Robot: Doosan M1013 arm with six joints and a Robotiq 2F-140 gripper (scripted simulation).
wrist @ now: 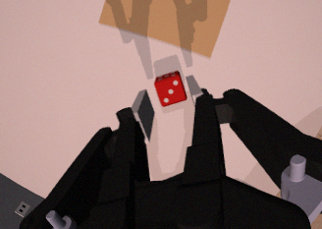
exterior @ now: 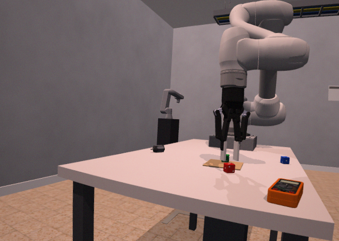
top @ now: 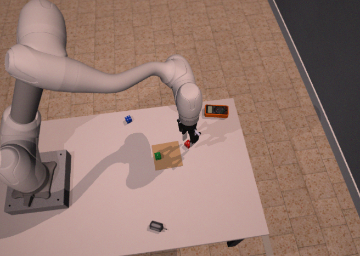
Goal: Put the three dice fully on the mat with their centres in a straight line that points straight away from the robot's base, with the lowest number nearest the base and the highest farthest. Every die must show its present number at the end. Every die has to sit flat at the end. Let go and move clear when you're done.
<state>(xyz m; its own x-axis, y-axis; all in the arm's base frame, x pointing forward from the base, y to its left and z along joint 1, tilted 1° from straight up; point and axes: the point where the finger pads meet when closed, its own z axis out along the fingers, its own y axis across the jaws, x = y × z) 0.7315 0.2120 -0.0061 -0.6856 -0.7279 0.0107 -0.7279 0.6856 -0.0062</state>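
The red die lies 6 cm below my hand. Round my hand: green die: 16 cm behind, 7 cm to the right, 5 cm below; then tan mat: 11 cm behind, 7 cm below, 6 cm to the right; then blue die: 32 cm behind, 15 cm to the left, 6 cm below.
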